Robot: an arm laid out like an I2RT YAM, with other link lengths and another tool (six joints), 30 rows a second.
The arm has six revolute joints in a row. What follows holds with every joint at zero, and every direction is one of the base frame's. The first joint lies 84.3 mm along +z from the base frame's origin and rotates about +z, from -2.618 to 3.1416 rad. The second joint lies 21.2 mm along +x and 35.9 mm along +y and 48.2 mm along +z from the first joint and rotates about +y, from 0 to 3.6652 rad. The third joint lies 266.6 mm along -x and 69.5 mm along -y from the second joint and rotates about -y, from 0 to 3.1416 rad. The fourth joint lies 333.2 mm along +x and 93.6 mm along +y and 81.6 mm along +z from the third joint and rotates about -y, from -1.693 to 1.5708 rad. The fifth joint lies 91 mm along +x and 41.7 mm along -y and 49.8 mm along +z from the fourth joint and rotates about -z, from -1.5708 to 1.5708 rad. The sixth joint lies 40.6 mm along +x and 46.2 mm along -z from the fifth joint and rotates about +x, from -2.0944 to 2.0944 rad. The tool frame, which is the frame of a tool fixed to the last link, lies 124 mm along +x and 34 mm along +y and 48 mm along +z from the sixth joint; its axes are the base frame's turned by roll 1.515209, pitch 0.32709 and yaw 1.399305 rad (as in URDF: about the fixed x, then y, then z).
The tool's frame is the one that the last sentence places.
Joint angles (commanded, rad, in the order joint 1, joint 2, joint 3, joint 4, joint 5, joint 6), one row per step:
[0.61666 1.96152 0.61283 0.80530 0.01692 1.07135]
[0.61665 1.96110 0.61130 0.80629 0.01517 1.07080]
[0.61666 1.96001 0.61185 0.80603 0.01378 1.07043]
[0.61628 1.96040 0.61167 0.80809 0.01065 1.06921]
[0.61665 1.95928 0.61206 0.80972 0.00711 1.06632]
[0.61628 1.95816 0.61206 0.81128 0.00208 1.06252]
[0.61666 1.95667 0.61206 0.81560 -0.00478 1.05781]
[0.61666 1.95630 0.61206 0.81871 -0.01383 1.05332]
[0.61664 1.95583 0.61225 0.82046 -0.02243 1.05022]
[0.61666 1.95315 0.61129 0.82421 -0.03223 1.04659]
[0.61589 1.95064 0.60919 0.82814 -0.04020 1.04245]
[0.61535 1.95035 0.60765 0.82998 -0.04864 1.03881]
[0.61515 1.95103 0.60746 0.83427 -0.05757 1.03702]
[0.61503 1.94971 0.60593 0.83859 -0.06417 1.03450]
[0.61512 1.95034 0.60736 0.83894 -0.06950 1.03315]
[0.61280 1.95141 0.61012 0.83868 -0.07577 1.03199]
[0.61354 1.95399 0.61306 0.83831 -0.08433 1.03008]
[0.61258 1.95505 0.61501 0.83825 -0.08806 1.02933]
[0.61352 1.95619 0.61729 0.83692 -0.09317 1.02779]
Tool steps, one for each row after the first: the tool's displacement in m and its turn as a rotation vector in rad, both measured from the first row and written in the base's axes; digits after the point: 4 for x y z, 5 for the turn. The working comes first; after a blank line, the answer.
Tool pose at each row, in the base's axes (x y z in m, rotation vector in rad; the steps are taken from these numbers as rounded here):
[0.4329 0.2942 -0.0116 2.04020 1.66983 1.27552]
[0.4324 0.2942 -0.0118 2.03968 1.67208 1.27610]
[0.4326 0.2947 -0.0111 2.03864 1.67306 1.27848]
[0.4324 0.2950 -0.0109 2.03682 1.67589 1.28156]
[0.4324 0.2961 -0.0098 2.03182 1.68026 1.28683]
[0.4323 0.2971 -0.0088 2.02639 1.68609 1.29183]
[0.4320 0.2988 -0.0070 2.01789 1.69364 1.30180]
[0.4314 0.3005 -0.0060 2.01090 1.70411 1.30981]
[0.4309 0.3021 -0.0053 2.00599 1.71377 1.31654]
[0.4302 0.3039 -0.0034 1.99874 1.72340 1.32771]
[0.4296 0.3048 -0.0020 1.99184 1.73102 1.33618]
[0.4286 0.3057 -0.0020 1.98723 1.74112 1.34029]
[0.4280 0.3071 -0.0013 1.98305 1.74952 1.34877]
[0.4274 0.3080 -0.0002 1.97759 1.75558 1.35683]
[0.4272 0.3092 0.0002 1.97501 1.76149 1.36077]
[0.4281 0.3096 0.0007 1.97391 1.76518 1.36486]
[0.4277 0.3117 0.0005 1.97064 1.77626 1.36909]
[0.4281 0.3122 0.0007 1.96963 1.77901 1.37162]
[0.4278 0.3137 0.0007 1.96693 1.78656 1.37399]

[-0.0005 0.0000 -0.0002 0.00028 0.00036 0.00177]
[-0.0003 0.0005 0.0005 0.00140 -0.00053 0.00316]
[-0.0005 0.0008 0.0007 0.00272 -0.00141 0.00609]
[-0.0005 0.0019 0.0018 0.00397 -0.00433 0.01099]
[-0.0006 0.0029 0.0028 0.00494 -0.00690 0.01689]
[-0.0009 0.0046 0.0046 0.00781 -0.01199 0.02557]
[-0.0015 0.0063 0.0056 0.01043 -0.01446 0.03565]
[-0.0020 0.0079 0.0063 0.01323 -0.01554 0.04461]
[-0.0027 0.0097 0.0082 0.01785 -0.01912 0.05492]
[-0.0033 0.0106 0.0096 0.02071 -0.02259 0.06313]
[-0.0043 0.0115 0.0096 0.02203 -0.02260 0.07172]
[-0.0049 0.0129 0.0103 0.02640 -0.02391 0.08015]
[-0.0055 0.0138 0.0114 0.02965 -0.02686 0.08701]
[-0.0057 0.0150 0.0118 0.03157 -0.02706 0.09239]
[-0.0048 0.0154 0.0123 0.03413 -0.02720 0.09609]
[-0.0052 0.0175 0.0121 0.03641 -0.02585 0.10520]
[-0.0048 0.0180 0.0123 0.03788 -0.02595 0.10785]
[-0.0051 0.0195 0.0123 0.03888 -0.02521 0.11398]

